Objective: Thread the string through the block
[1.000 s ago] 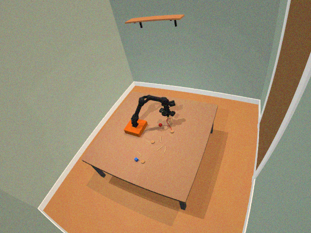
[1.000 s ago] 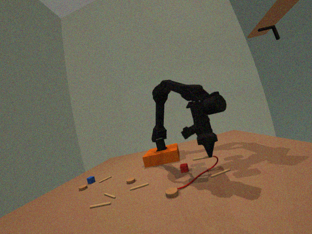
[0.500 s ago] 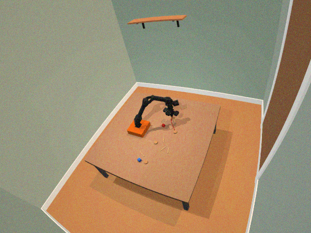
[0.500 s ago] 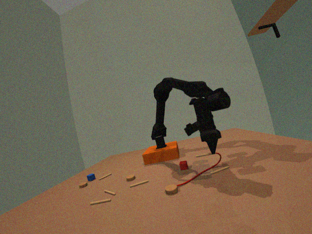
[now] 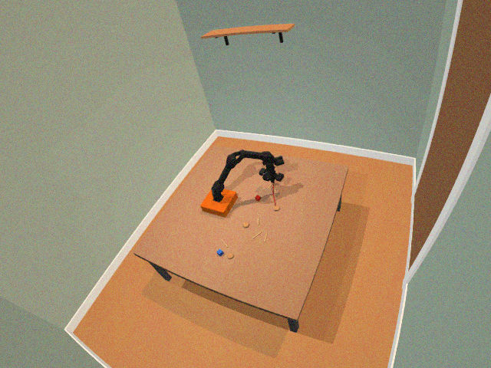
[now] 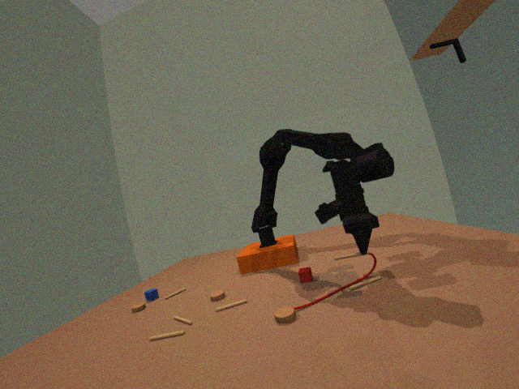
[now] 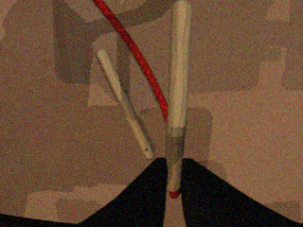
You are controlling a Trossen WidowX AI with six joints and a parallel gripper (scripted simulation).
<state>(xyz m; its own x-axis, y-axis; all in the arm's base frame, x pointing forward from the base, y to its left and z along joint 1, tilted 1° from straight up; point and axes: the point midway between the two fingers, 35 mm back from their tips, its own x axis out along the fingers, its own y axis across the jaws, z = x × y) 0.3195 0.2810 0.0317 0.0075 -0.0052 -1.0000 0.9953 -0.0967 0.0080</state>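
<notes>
Right now my gripper tip is 14 cm to the left of the red block, 6 cm past it and 4 cm above it. Round my gripper tip: thin stick 1 cm to the right; then blue cube 66 cm to the right, 8 cm behind, 4 cm below; then round wooden button 18 cm to the right, 11 cm ahead, 5 cm below.
</notes>
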